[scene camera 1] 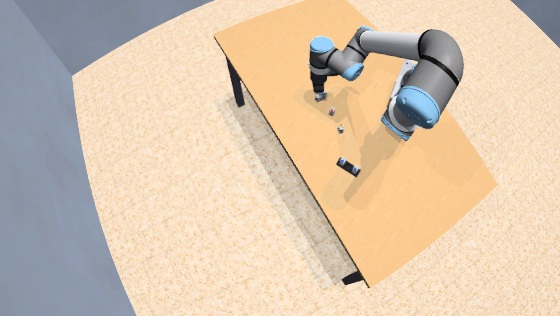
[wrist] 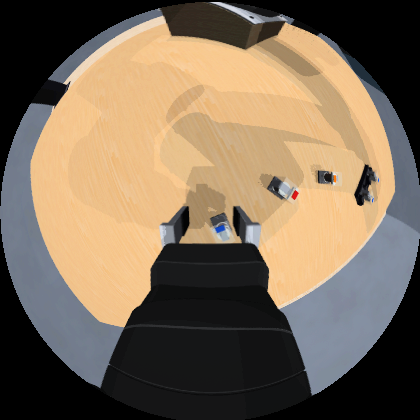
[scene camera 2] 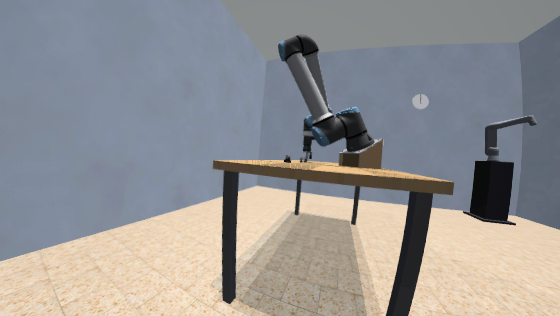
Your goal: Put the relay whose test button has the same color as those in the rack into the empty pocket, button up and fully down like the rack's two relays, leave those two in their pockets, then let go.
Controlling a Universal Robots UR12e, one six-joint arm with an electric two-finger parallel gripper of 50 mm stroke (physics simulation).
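Places are measured from the arm's base along level axes (x right, y down, z ahead), in millimetres.
Pixels of known places: gripper, fingertip midpoint: (scene camera 1: 322, 94) (wrist: 210, 214) (scene camera 2: 308, 158); arm's base, link origin: (scene camera 2: 360, 146).
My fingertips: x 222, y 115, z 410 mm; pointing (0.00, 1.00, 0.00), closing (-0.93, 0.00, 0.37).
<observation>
For each thing: its top centre in the pictures, then the offset to it from my fingertips.
- blue-button relay, top centre: (wrist: 222, 234) dx -5, dy -12, dz +23 mm
- red-button relay, top centre: (wrist: 290, 190) (scene camera 1: 332, 108) dx -97, dy -12, dz +5 mm
- orange-button relay, top centre: (wrist: 337, 178) (scene camera 1: 341, 126) dx -190, dy -12, dz +16 mm
- black rack, top centre: (wrist: 368, 184) (scene camera 1: 349, 165) dx -355, dy +9, dz +74 mm
My gripper (scene camera 1: 320, 96) (scene camera 2: 308, 155) (wrist: 210, 214) is open, low over the table. The blue-button relay (wrist: 220, 228) shows between its fingers in the wrist view, nearer the right finger and turned relative to them; it is not gripped. In scene camera 1 the fingers partly hide it. The red-button relay (scene camera 1: 332, 111) (wrist: 283, 189) and the orange-button relay (scene camera 1: 341, 129) (wrist: 327, 177) stand apart on the table. The black rack (scene camera 1: 348, 167) (wrist: 363, 186) holds two blue-button relays, one at each end, with the empty pocket between them.
The wooden table (scene camera 1: 420, 220) (scene camera 2: 330, 175) (wrist: 115, 270) carries the arm's base block (scene camera 2: 370, 156) (wrist: 215, 32). The red-button relay is the nearest neighbour of the blue-button one, then the orange-button relay, then the rack. A separate pedestal (scene camera 2: 492, 190) stands on the floor beyond the table.
</observation>
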